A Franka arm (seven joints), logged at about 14 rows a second.
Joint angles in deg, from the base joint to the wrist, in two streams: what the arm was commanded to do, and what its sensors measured. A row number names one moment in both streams.
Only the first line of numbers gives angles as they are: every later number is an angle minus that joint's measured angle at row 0.
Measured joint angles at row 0: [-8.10 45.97 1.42 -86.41 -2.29 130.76 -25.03]
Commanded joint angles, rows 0 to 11: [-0.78 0.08 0.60 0.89 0.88 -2.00 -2.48]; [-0.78 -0.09 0.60 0.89 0.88 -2.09 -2.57]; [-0.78 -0.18 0.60 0.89 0.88 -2.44 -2.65]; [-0.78 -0.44 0.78 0.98 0.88 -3.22 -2.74]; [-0.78 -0.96 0.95 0.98 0.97 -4.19 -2.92]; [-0.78 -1.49 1.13 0.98 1.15 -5.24 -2.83]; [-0.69 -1.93 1.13 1.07 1.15 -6.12 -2.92]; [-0.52 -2.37 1.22 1.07 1.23 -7.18 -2.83]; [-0.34 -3.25 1.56 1.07 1.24 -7.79 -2.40]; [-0.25 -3.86 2.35 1.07 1.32 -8.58 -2.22]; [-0.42 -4.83 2.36 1.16 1.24 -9.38 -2.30]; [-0.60 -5.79 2.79 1.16 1.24 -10.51 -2.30]
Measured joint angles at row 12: [0.07 -3.09 1.80 1.60 0.22 -7.83 -1.20]
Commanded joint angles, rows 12 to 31: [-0.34 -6.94 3.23 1.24 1.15 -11.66 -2.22]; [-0.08 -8.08 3.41 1.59 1.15 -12.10 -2.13]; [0.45 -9.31 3.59 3.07 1.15 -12.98 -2.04]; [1.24 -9.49 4.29 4.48 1.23 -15.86 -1.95]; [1.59 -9.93 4.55 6.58 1.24 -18.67 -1.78]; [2.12 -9.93 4.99 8.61 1.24 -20.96 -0.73]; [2.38 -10.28 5.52 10.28 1.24 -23.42 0.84]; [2.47 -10.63 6.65 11.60 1.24 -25.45 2.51]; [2.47 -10.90 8.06 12.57 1.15 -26.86 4.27]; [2.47 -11.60 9.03 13.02 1.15 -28.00 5.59]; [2.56 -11.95 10.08 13.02 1.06 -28.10 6.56]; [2.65 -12.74 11.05 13.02 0.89 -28.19 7.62]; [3.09 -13.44 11.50 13.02 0.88 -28.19 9.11]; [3.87 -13.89 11.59 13.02 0.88 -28.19 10.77]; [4.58 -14.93 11.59 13.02 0.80 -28.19 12.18]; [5.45 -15.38 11.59 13.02 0.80 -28.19 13.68]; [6.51 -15.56 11.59 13.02 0.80 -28.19 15.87]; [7.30 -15.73 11.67 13.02 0.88 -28.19 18.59]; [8.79 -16.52 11.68 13.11 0.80 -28.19 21.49]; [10.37 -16.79 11.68 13.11 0.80 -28.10 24.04]
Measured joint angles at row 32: [8.10 -15.42 11.66 13.10 0.44 -27.09 19.42]
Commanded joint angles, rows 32 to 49: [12.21 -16.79 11.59 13.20 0.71 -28.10 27.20]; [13.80 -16.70 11.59 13.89 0.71 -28.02 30.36]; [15.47 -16.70 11.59 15.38 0.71 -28.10 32.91]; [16.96 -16.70 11.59 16.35 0.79 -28.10 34.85]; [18.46 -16.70 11.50 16.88 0.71 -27.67 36.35]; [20.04 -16.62 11.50 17.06 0.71 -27.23 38.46]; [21.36 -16.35 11.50 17.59 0.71 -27.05 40.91]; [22.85 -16.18 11.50 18.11 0.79 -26.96 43.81]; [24.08 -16.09 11.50 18.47 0.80 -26.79 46.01]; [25.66 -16.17 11.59 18.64 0.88 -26.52 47.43]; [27.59 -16.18 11.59 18.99 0.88 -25.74 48.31]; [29.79 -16.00 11.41 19.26 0.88 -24.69 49.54]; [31.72 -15.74 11.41 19.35 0.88 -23.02 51.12]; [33.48 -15.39 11.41 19.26 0.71 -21.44 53.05]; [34.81 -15.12 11.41 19.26 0.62 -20.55 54.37]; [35.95 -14.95 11.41 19.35 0.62 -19.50 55.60]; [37.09 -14.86 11.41 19.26 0.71 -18.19 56.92]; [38.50 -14.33 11.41 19.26 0.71 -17.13 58.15]
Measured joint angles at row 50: [36.53 -15.57 11.97 17.67 0.44 -18.43 56.00]
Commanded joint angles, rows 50 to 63: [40.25 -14.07 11.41 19.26 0.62 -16.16 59.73]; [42.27 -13.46 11.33 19.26 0.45 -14.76 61.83]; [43.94 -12.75 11.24 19.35 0.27 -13.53 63.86]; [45.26 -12.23 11.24 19.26 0.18 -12.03 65.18]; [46.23 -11.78 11.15 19.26 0.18 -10.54 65.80]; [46.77 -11.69 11.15 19.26 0.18 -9.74 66.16]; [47.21 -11.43 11.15 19.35 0.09 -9.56 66.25]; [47.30 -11.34 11.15 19.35 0.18 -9.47 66.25]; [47.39 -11.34 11.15 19.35 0.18 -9.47 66.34]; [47.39 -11.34 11.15 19.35 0.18 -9.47 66.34]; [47.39 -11.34 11.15 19.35 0.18 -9.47 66.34]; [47.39 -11.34 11.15 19.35 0.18 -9.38 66.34]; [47.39 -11.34 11.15 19.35 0.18 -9.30 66.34]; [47.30 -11.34 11.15 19.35 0.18 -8.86 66.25]
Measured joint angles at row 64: [46.86 -11.92 11.46 17.86 0.37 -9.30 65.53]
